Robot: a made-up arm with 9 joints. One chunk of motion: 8 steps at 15 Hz.
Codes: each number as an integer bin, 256 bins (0 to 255) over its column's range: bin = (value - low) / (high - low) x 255, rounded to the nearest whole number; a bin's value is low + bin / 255 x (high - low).
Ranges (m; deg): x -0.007..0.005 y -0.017..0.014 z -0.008..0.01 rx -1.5..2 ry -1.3..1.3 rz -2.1..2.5
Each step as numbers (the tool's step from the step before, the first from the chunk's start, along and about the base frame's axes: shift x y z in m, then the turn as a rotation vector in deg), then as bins.
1 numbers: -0.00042 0.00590 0.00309 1.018 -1.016 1.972
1 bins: 140 188 157 183 28 226
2 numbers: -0.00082 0.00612 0.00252 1.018 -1.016 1.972
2 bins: 131 190 149 183 28 226
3 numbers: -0.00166 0.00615 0.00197 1.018 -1.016 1.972
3 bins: 113 190 141 183 28 226
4 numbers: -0.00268 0.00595 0.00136 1.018 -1.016 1.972
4 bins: 92 189 133 183 28 226
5 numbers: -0.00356 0.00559 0.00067 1.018 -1.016 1.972
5 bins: 73 186 123 183 28 226
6 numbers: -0.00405 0.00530 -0.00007 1.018 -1.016 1.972
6 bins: 63 183 112 183 28 226
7 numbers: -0.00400 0.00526 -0.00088 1.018 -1.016 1.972
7 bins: 64 183 101 183 28 226
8 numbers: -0.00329 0.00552 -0.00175 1.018 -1.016 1.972
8 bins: 79 185 89 183 28 226
